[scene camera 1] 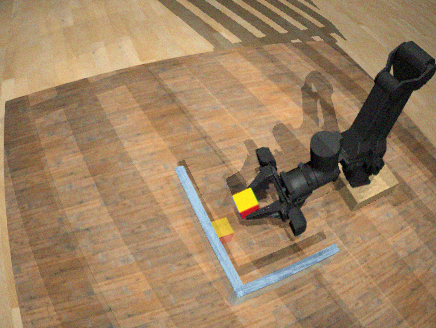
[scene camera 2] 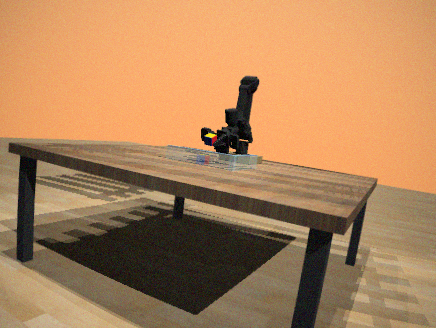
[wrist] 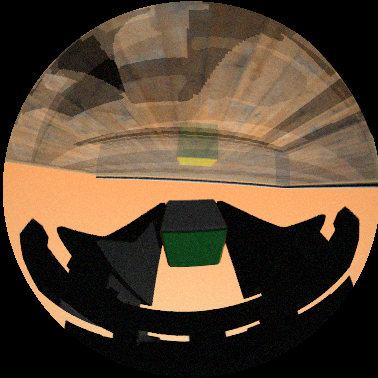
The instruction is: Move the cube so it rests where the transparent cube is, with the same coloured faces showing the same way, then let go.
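Where they show: gripper, between the fingertips: (scene camera 1: 241,209) (scene camera 2: 208,144) (wrist: 191,206); arm's base, origin of its link: (scene camera 1: 356,175) (scene camera 2: 241,154).
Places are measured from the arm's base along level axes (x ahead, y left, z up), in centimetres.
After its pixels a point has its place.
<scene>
The cube (scene camera 1: 245,200) {x 33.6, y 5.8, z 8.1 cm} (scene camera 2: 210,139) {x 35.0, y 6.9, z 6.4 cm} (wrist: 194,247) {x 30.9, y 5.1, z 6.5 cm} is held in the air above the table. Its yellow face is up, a red side shows in both scene views, a blue side in scene camera 2, and a green side and a dark one in the wrist view. My gripper (scene camera 1: 250,202) {x 33.6, y 5.2, z 4.2 cm} (wrist: 191,206) {x 33.6, y 5.2, z 4.2 cm} is shut on it, a finger on each side. The transparent cube (scene camera 1: 222,227) {x 37.1, y 6.2, z -0.2 cm} (scene camera 2: 203,160) (wrist: 198,142) {x 35.4, y 6.0, z -1.7 cm} is at table level, lower than the held cube and beyond it from the arm. It shows yellow on top, with red, blue and green sides.
A pale blue L-shaped barrier (scene camera 1: 200,216) {x 41.3, y 4.0, z 1.9 cm} (scene camera 2: 245,160) {x 28.0, y 20.8, z -0.2 cm} stands on the wooden table (scene camera 1: 75,200) {x 68.1, y -8.2, z -4.1 cm} (scene camera 2: 175,177) {x 76.3, y 28.8, z -4.2 cm}. Its long wall runs right beside the transparent cube; its short wall (scene camera 1: 290,270) {x 27.4, y 19.8, z 1.9 cm} runs from the corner back towards the arm's side. The arm stands on a wooden block (scene camera 1: 374,192) {x -3.0, y 6.0, z 0.0 cm}.
</scene>
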